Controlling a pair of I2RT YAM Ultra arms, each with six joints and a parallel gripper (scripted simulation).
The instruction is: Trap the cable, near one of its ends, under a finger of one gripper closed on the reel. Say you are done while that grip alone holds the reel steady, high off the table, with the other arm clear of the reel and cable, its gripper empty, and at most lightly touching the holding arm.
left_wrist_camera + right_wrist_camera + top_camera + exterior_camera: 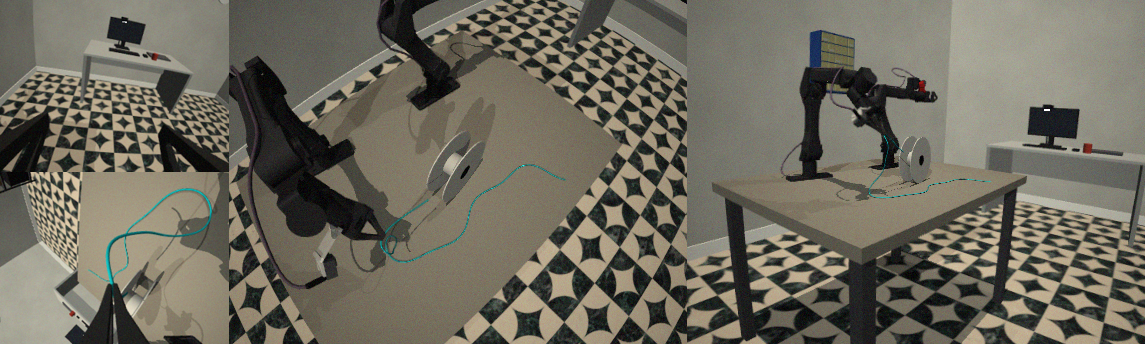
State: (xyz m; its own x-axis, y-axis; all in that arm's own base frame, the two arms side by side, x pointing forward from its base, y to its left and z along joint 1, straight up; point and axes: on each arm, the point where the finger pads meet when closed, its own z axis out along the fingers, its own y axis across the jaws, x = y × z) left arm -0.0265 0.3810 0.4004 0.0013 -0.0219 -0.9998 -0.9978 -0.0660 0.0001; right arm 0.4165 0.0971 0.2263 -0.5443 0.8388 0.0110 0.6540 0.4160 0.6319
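Right now my left hand is 380 mm short of the white reel, 540 mm to the left of it and 300 mm above it.
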